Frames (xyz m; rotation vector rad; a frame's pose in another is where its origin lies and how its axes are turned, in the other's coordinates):
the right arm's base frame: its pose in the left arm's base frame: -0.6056 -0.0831 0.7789 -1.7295 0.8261 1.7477
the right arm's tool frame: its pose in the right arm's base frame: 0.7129 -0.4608 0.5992 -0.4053 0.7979 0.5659
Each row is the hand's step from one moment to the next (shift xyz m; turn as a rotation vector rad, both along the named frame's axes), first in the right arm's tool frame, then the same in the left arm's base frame.
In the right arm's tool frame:
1: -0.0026 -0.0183 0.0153 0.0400 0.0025 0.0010
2: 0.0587 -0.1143 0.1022 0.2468 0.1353 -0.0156
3: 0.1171 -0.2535 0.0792 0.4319 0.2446 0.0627
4: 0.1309 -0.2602 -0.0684 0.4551 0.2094 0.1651
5: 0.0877 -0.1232 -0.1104 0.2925 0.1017 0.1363
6: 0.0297 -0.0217 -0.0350 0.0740 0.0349 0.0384
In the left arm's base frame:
1: -0.0048 0.0142 -0.0187 0.0081 -0.0335 -0.0204
2: -0.0166 0.0294 -0.1607 0.0112 -0.2793 -0.0362
3: 0.0839 0.0622 -0.2708 -0.0598 -0.4852 -0.1062
4: 0.2148 0.0417 -0.2040 -0.1233 -0.4738 -0.1962
5: 0.1739 -0.0080 -0.0689 -0.0890 -0.2825 -0.1636
6: 0.0473 -0.0143 -0.0115 -0.0302 -0.0765 -0.0375

